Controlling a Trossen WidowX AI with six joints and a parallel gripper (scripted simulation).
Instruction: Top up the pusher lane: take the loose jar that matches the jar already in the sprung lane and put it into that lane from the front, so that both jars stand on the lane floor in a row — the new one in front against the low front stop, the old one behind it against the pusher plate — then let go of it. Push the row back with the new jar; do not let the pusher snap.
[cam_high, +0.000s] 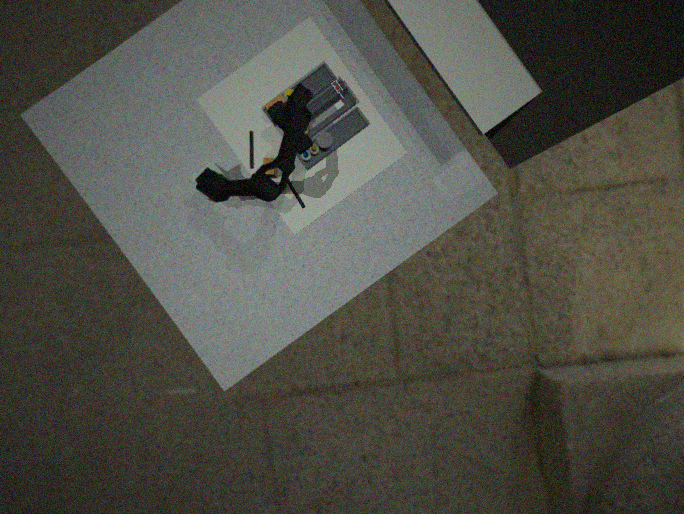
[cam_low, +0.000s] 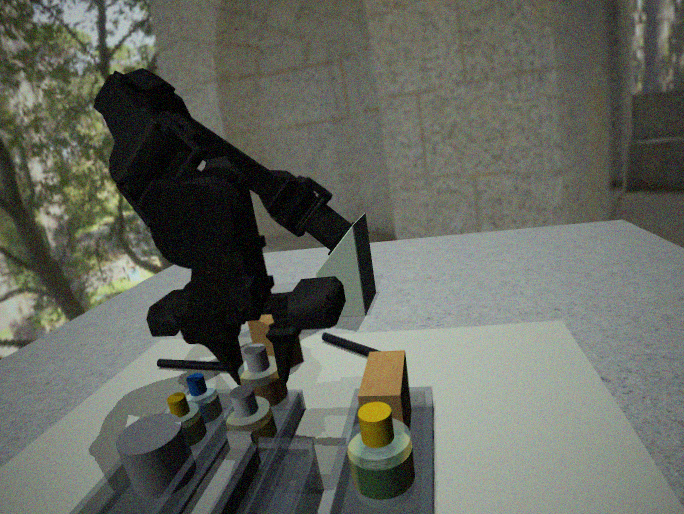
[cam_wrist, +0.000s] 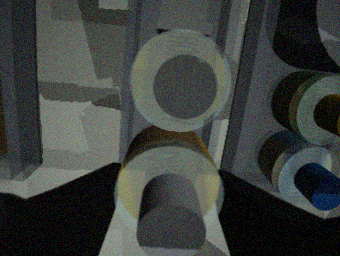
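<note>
Right now the grey cylinder is 90 mm to the right of my gripper tip, 80 mm ahead of it and 20 mm below it. The rest, counted from my gripper tip: orange box: 120 mm to the left, 30 mm ahead, 10 mm below; sprung lane: 150 mm ahead, 30 mm below, 10 mm to the left.
</note>
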